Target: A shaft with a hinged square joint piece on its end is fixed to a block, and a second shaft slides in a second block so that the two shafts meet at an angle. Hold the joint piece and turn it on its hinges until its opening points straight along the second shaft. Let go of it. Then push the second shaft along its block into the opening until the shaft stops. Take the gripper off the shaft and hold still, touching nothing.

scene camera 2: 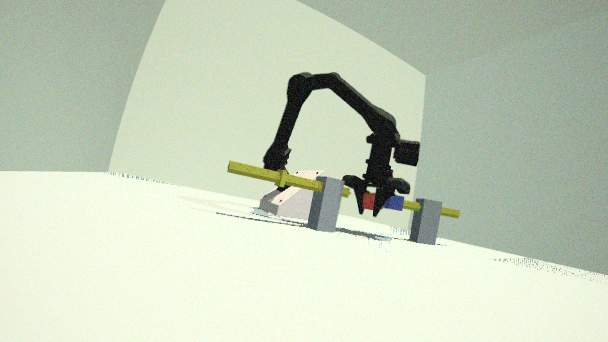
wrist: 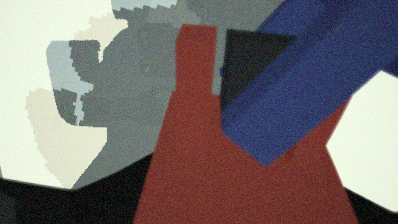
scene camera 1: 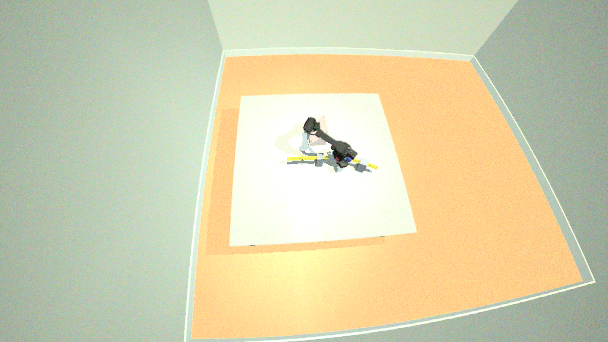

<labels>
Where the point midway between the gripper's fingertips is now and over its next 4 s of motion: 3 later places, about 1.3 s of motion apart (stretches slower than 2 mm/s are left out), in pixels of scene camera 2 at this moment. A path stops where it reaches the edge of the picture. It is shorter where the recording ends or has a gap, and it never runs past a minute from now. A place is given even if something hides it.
My gripper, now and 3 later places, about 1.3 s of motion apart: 367,215; 369,203; 377,169; 358,160
</labels>
